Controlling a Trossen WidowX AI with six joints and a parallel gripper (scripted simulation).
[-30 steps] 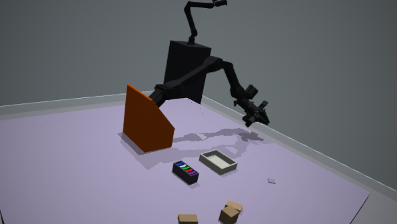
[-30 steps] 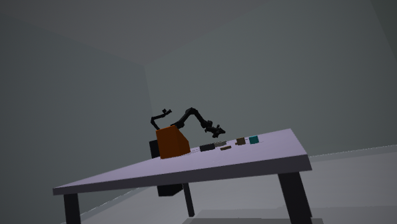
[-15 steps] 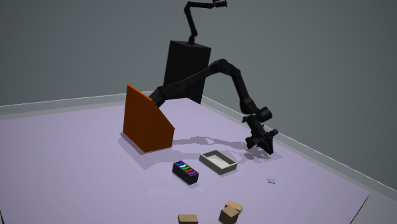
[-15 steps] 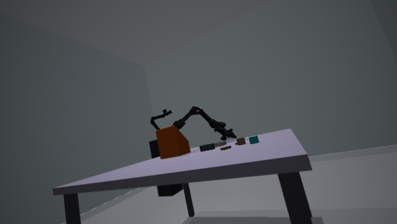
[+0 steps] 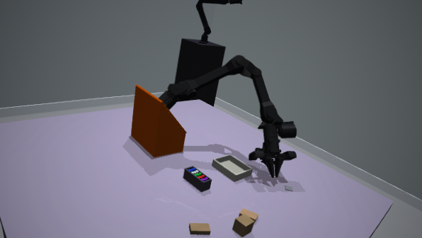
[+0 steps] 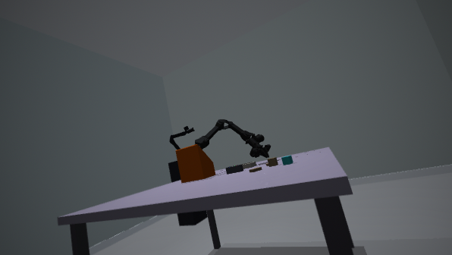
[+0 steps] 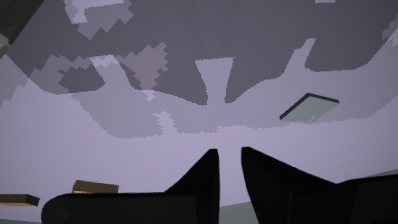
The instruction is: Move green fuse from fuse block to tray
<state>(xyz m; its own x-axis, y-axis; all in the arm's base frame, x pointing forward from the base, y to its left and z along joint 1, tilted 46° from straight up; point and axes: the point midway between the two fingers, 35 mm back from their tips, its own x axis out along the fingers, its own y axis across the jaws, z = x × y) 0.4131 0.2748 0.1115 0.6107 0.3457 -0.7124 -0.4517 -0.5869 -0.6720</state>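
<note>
My gripper tip is now 15 cm past the green fuse, 27 cm to the left of it and 1 cm above it. The rest, counted from my gripper tip: grey tile (5 cm ahead, 5 cm to the left, 4 cm below); tray (16 cm behind, 7 cm to the right, 3 cm below); purple fuse (11 cm behind, 26 cm to the right, 1 cm below).
</note>
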